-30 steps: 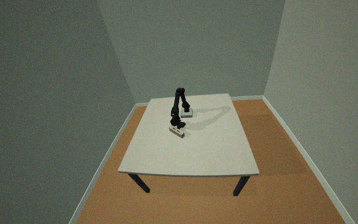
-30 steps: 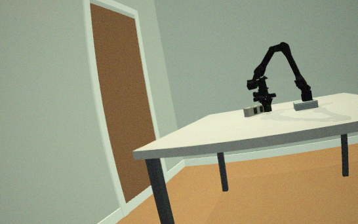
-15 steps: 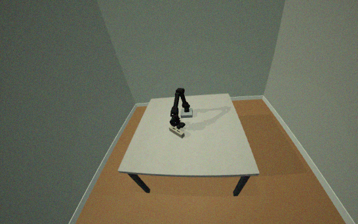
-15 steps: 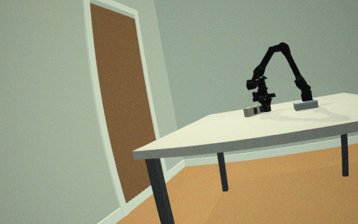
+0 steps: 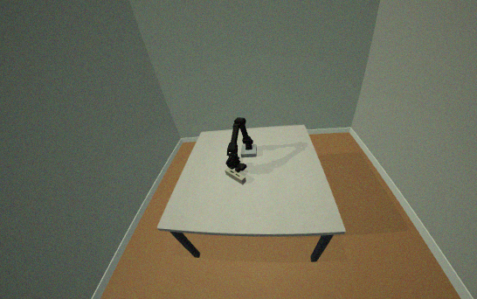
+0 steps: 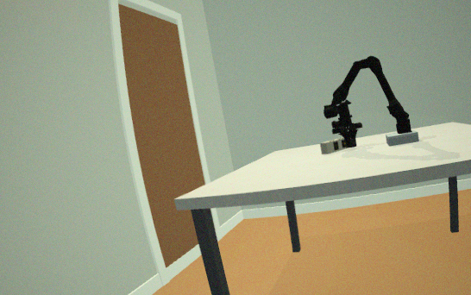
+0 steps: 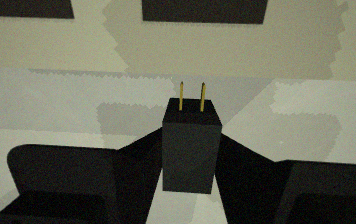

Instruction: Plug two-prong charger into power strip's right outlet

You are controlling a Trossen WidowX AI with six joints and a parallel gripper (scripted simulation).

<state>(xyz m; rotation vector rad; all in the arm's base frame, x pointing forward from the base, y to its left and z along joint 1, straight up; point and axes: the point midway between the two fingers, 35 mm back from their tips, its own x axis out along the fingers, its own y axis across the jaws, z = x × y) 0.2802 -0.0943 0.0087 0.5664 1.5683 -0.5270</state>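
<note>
The two-prong charger lies 1 cm ahead of my gripper tip, 1 cm to the right of it and 1 cm above it.
</note>
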